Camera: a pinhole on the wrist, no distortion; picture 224 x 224 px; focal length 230.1 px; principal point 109.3 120.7 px. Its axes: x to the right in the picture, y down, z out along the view. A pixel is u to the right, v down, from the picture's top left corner.
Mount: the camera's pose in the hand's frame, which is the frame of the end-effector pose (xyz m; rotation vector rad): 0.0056 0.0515 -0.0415 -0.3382 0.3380 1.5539
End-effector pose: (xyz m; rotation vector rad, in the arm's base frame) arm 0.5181 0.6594 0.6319 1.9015 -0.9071 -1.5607
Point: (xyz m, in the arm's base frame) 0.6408 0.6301 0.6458
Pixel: behind the camera
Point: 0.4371 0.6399 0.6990
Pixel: 64 212
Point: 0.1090 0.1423 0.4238
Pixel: outside the picture
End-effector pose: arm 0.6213 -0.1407 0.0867 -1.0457 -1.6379 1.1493
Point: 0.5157 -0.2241 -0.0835
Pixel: 96 212
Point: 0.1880 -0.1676 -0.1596
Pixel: 59 99
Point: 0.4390 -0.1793 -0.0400
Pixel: 39 133
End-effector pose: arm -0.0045 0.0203 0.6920 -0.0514 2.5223 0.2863
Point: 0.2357 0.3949 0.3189
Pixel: 96 113
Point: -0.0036 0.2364 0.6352
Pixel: 208 80
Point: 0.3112 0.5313 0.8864
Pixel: outside the picture
